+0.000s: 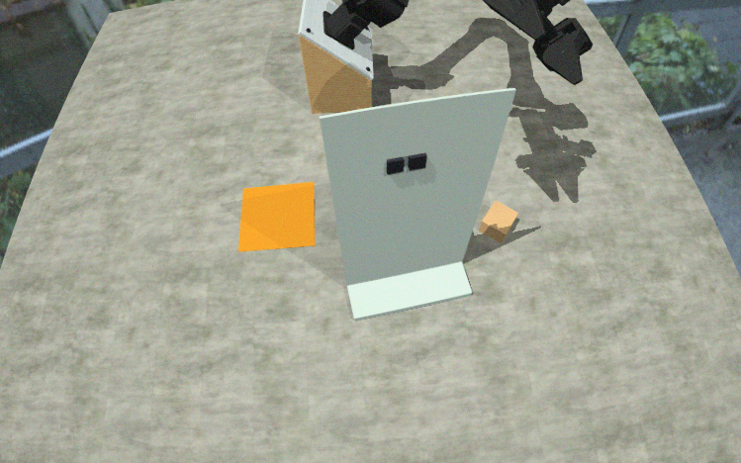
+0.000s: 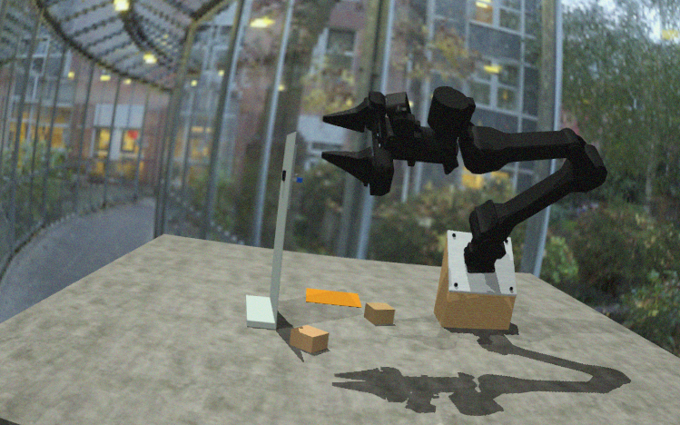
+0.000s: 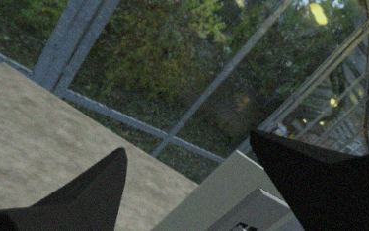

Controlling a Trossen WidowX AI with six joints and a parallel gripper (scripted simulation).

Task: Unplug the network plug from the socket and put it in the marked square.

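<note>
Now: the network plug 15 cm to the right of my gripper tip, 7 cm below it and 4 cm ahead of it. Also, from my gripper tip: grey-white panel (18 cm below, 15 cm to the right, 6 cm ahead); orange marked square (34 cm below, 33 cm to the right, 8 cm behind); thin pale tab (15 cm to the right, 7 cm below, 4 cm ahead).
</note>
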